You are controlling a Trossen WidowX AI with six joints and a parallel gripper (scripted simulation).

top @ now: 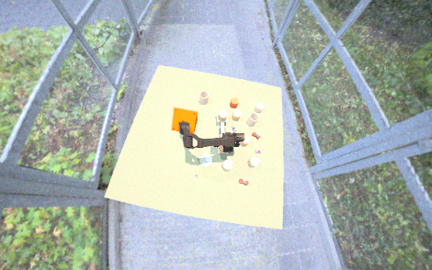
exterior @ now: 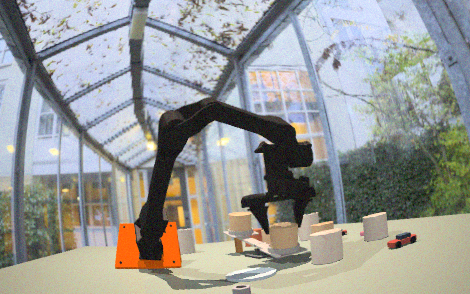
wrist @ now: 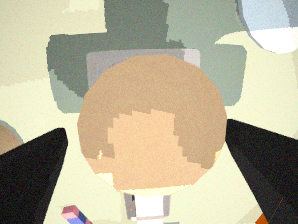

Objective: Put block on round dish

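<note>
Right now my gripper tip is 3 cm above the pale green block. From my gripper tip the other things lie so: balance: 4 cm behind, 13 cm to the left, 5 cm below; balance beam: 4 cm behind, 13 cm to the left, 4 cm below; round pale dish: 11 cm behind, 13 cm to the right, 7 cm below.
</note>
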